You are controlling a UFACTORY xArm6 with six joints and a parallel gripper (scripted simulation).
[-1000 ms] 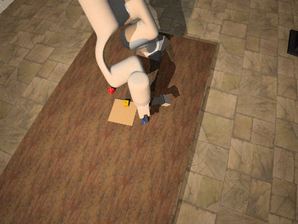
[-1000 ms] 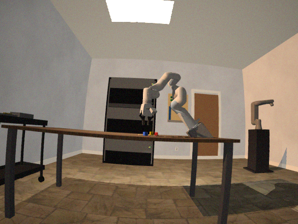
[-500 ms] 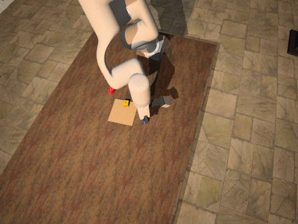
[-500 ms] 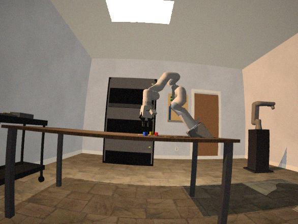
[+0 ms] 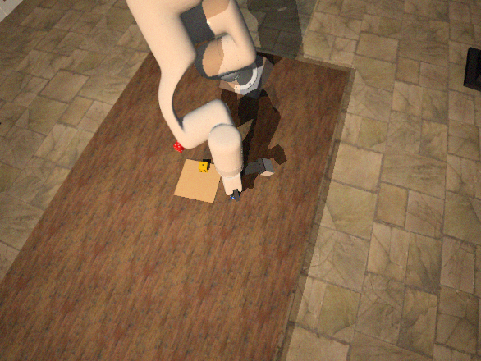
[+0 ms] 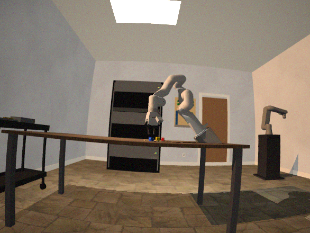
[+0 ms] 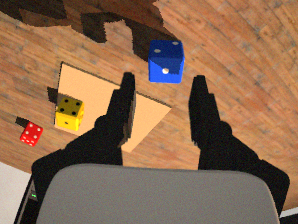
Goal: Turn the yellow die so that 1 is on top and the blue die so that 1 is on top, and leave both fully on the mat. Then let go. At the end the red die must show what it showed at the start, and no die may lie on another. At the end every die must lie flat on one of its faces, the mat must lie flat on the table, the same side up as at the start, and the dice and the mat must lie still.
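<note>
Right now the blue die is 6 cm below my hand. Round my hand: yellow die 14 cm to the right, 5 cm below, 4 cm behind; red die 26 cm to the right, 8 cm behind, 6 cm below; tan mat 13 cm to the right, 7 cm below, 1 cm ahead.
</note>
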